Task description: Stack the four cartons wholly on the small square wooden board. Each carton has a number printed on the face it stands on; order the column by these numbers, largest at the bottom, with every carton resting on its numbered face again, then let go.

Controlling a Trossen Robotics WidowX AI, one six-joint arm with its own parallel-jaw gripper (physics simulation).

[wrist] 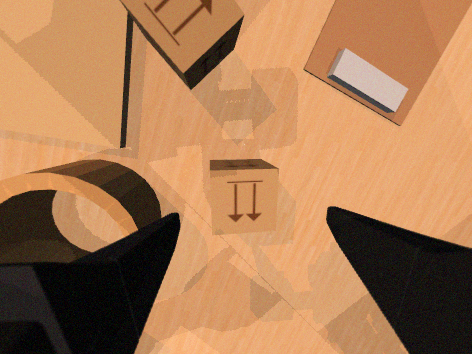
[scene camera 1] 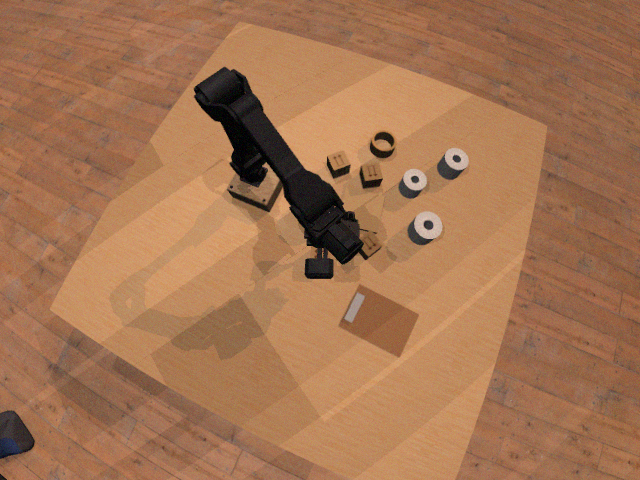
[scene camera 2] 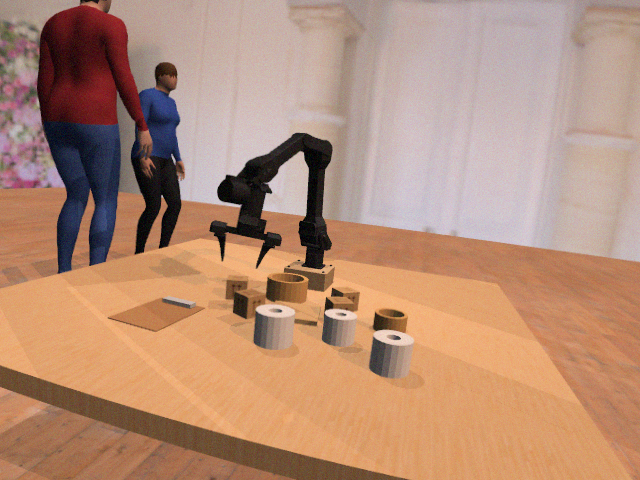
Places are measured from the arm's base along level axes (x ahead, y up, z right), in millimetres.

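Where they show: gripper, fingertip midpoint: (wrist: pixel 253 216) (scene camera 1: pixel 322 250) (scene camera 2: pixel 239 264); arm's base, link origin: (scene camera 1: pixel 253 174) (scene camera 2: pixel 313 266).
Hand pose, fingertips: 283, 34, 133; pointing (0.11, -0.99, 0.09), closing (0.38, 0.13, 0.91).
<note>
Things, the pixels of their top centre, and the offset from my fingertips, as dx, dy, dz.
- second carton, top centre: (wrist: pixel 182 4) (scene camera 2: pixel 250 292) (scene camera 1: pixel 369 243) +104, -37, -79
- small square board, top centre: (wrist: pixel 39 57) (scene camera 2: pixel 295 310) (scene camera 1: pixel 361 209) +46, -79, -179
- large ring, top centre: (wrist: pixel 57 250) (scene camera 2: pixel 288 277) -77, -32, -114
- small ring, top centre: (scene camera 2: pixel 391 313) (scene camera 1: pixel 384 140) +26, -49, -412
- brown clipboard, top centre: (scene camera 2: pixel 159 308) (scene camera 1: pixel 380 320) +215, -79, +97
My gripper (scene camera 2: pixel 239 264) (wrist: pixel 253 216) is open and empty, pointing down above the table. A carton (scene camera 2: pixel 237 287) (wrist: pixel 245 200) lies between and beyond the fingertips in the wrist view, two arrows on top; the arm hides it in scene camera 1. A second carton (scene camera 1: pixel 370 244) (scene camera 2: pixel 249 302) (wrist: pixel 187 35) stands beside the small square board (scene camera 1: pixel 369 211) (scene camera 2: pixel 305 316) (wrist: pixel 75 115), on which no carton shows. Two more cartons, one (scene camera 1: pixel 338 162) (scene camera 2: pixel 346 296) nearer the arm's base and one (scene camera 1: pixel 371 175) (scene camera 2: pixel 340 303) beside it, stand across the board. The numbered undersides are hidden.
A large ring (scene camera 2: pixel 286 290) (wrist: pixel 135 195) stands by the board, near the left finger in the wrist view. A small ring (scene camera 1: pixel 382 152) (scene camera 2: pixel 390 322) and three white rolls (scene camera 1: pixel 423 235) (scene camera 1: pixel 412 191) (scene camera 1: pixel 451 169) stand farther off. A brown clipboard (scene camera 1: pixel 385 325) (scene camera 2: pixel 152 315) (wrist: pixel 390 30) lies flat.
</note>
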